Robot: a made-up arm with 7 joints.
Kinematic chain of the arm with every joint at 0, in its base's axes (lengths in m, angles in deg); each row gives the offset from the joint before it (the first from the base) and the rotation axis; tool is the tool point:
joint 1: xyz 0 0 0.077 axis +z
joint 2: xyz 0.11 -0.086 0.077 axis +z
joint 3: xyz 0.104 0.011 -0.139 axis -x
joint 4: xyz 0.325 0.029 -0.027 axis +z
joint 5: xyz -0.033 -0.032 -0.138 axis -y
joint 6: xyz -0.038 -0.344 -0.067 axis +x
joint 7: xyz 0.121 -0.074 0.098 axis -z
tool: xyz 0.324 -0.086 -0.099
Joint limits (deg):
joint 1: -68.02..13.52
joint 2: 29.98..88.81
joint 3: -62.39..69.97
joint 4: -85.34..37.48
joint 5: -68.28..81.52
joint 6: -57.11..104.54
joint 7: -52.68..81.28
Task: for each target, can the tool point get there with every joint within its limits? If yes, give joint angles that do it. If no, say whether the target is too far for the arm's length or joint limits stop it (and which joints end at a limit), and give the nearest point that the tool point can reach.
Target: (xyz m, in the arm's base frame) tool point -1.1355 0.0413 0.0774
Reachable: no: joint limits stop it (at a limit: joint 2, joint 3, joint 4) | nearest point -0.5602 0.0204 0.0185 | short by 0.579 m
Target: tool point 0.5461 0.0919 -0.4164
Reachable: yes | joints -10.04 84.10 -52.34 -48.09 61.33 57.89 11.76
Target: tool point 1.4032 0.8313 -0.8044
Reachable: no: too far | nearest point 0.9806 0.5513 -0.5101 | short by 0.586 m
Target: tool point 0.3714 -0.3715 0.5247
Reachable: yes | joints -26.25 60.91 47.93 -30.25 58.68 -14.97 47.76
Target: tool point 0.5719 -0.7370 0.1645
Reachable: yes | joints -29.97 54.88 41.51 -28.75 -0.54 25.89 56.38
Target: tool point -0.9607 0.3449 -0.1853
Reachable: no: joint limits stop it (at a limit: joint 2, joint 3, joint 4) | nearest point -0.5242 0.1882 -0.1113 | short by 0.470 m
